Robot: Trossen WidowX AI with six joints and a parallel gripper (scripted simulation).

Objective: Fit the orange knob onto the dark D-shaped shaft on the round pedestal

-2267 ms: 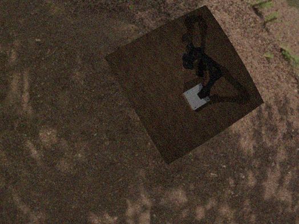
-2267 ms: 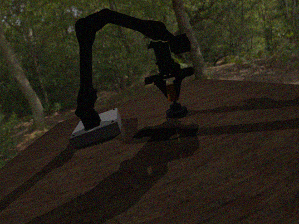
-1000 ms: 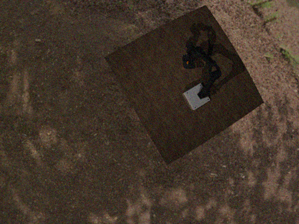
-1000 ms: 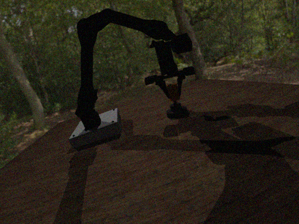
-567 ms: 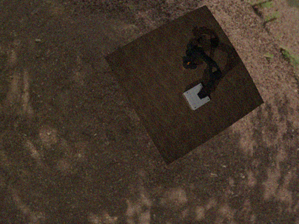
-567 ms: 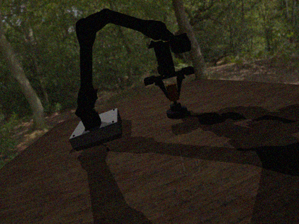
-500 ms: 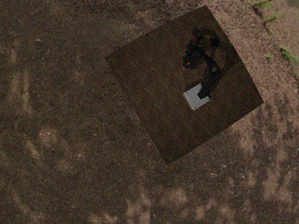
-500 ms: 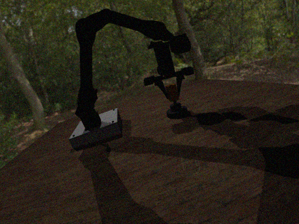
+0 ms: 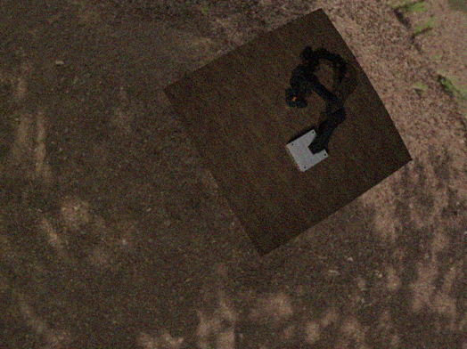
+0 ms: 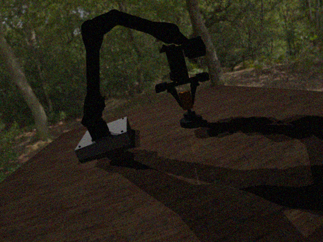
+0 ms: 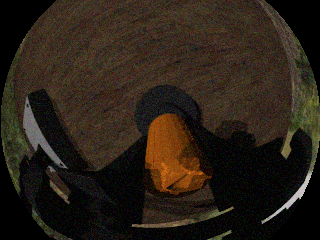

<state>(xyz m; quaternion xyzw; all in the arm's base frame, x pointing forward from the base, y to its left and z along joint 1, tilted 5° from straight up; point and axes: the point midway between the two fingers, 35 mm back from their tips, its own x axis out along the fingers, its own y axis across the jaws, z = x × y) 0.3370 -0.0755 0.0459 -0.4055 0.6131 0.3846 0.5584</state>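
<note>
Right now the dark round pedestal is 40 mm below my gripper tip. Round my gripper tip: orange knob (20 mm above).
</note>
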